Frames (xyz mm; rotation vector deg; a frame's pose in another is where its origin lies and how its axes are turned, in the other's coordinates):
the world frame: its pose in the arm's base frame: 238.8 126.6 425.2 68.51 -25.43 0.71
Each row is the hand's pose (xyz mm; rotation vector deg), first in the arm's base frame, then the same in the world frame.
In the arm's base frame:
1: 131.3 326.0 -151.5 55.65 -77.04 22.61
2: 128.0 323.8 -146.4 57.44 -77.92 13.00
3: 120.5 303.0 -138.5 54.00 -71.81 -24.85
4: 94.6 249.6 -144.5 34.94 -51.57 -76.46
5: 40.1 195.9 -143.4 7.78 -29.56 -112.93
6: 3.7 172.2 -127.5 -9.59 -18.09 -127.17
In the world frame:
1: -338.2 -414.8 -312.1 1.18 -29.24 45.03
2: -339.0 -410.3 -307.6 0.66 -34.71 37.95
3: -338.6 -409.3 -284.1 -10.50 -49.53 7.78
4: -352.5 -428.5 -229.4 -34.04 -64.19 -38.83
5: -390.0 -434.7 -163.0 -58.12 -72.95 -77.30
6: -412.6 -420.6 -125.1 -71.95 -76.23 -94.87

